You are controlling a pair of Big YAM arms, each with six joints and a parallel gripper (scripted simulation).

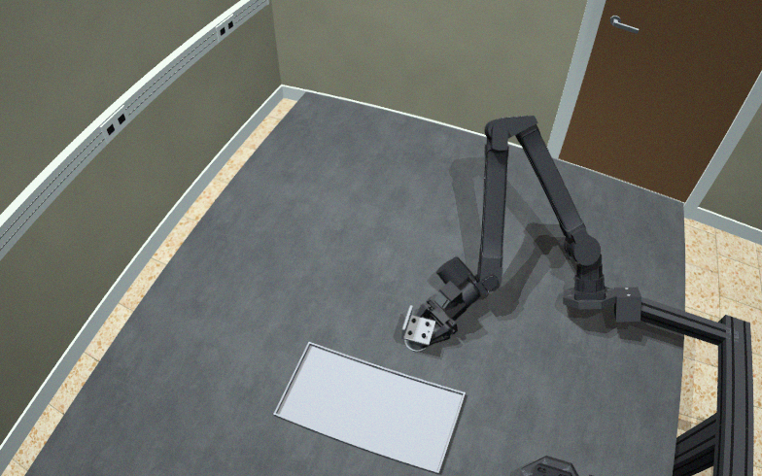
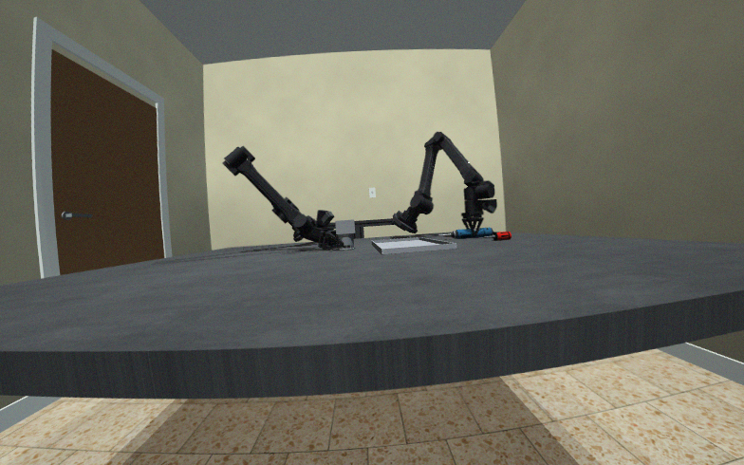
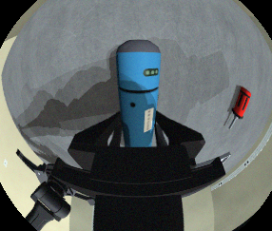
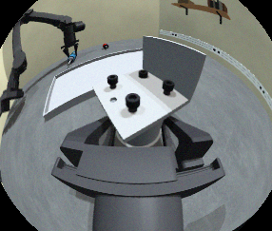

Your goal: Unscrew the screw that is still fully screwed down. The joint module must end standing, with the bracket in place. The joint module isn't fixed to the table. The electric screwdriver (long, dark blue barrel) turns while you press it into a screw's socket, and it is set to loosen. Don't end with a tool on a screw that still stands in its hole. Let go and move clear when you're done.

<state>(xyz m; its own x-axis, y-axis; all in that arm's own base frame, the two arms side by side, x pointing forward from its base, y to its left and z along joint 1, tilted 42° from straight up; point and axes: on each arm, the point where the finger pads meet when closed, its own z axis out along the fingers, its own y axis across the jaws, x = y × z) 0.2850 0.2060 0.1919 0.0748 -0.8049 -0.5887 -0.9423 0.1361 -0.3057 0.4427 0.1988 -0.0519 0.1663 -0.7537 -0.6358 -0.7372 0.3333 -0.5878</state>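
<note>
The grey bracket lies 5 cm above my right hand. Round my right hand: flat white tray (22 cm to the left, 4 cm ahead, 2 cm below); red-handled screwdriver (55 cm to the left, 10 cm ahead, 1 cm below).
</note>
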